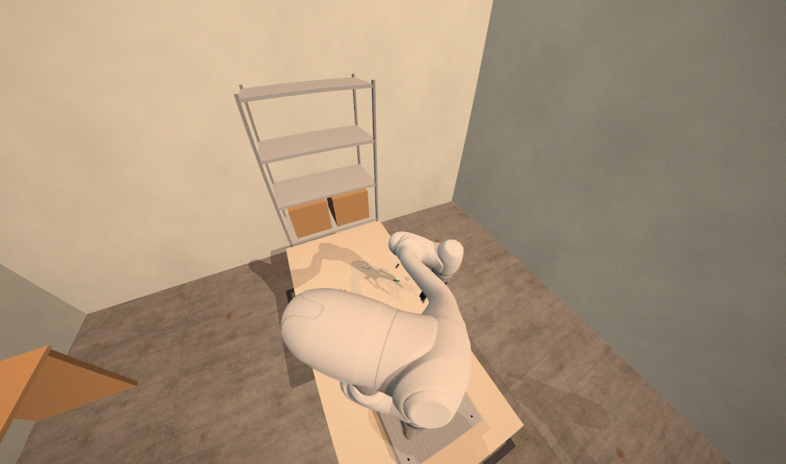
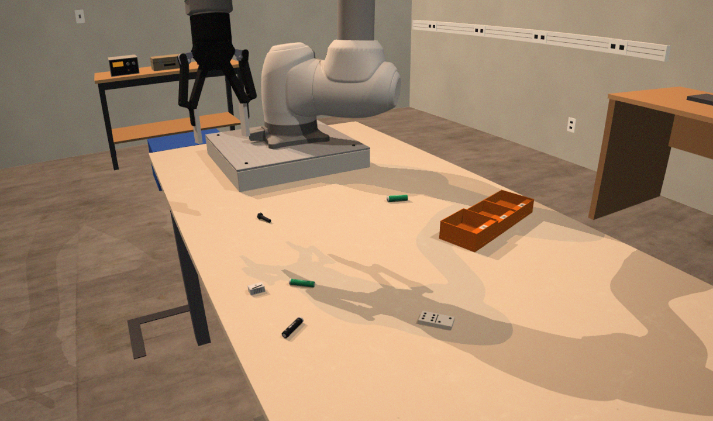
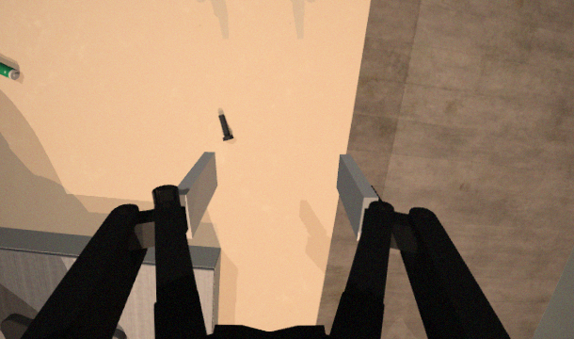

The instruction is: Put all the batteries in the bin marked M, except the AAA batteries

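Now: hand 49 cm to the right of the orange three-compartment tray, 23 cm short of it and 20 cm above it. The rest, counted from my hand: small black bolt 21 cm below, 7 cm to the left; small grey ribbed block 27 cm ahead, 21 cm below, 1 cm to the right; green battery 38 cm to the left, 21 cm below, 4 cm ahead.
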